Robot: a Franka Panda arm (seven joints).
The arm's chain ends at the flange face. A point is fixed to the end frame.
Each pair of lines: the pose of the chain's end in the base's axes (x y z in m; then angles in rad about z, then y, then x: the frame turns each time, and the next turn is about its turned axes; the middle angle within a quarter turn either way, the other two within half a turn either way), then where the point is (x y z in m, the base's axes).
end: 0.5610 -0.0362 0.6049 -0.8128 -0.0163 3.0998
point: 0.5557 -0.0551 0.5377
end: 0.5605 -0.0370 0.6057 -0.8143 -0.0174 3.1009
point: 0.5553 -0.0559 0.5385
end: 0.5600 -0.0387 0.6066 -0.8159 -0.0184 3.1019
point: 0.5549 -0.0576 0.5394
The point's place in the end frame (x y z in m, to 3 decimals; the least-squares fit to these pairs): 0.009 0.014 0.068
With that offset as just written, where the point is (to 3 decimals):
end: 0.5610 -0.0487 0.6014 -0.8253 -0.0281 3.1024
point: 0.556 -0.068 0.534
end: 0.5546 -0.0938 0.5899 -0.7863 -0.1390 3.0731
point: 0.554 -0.120 0.525
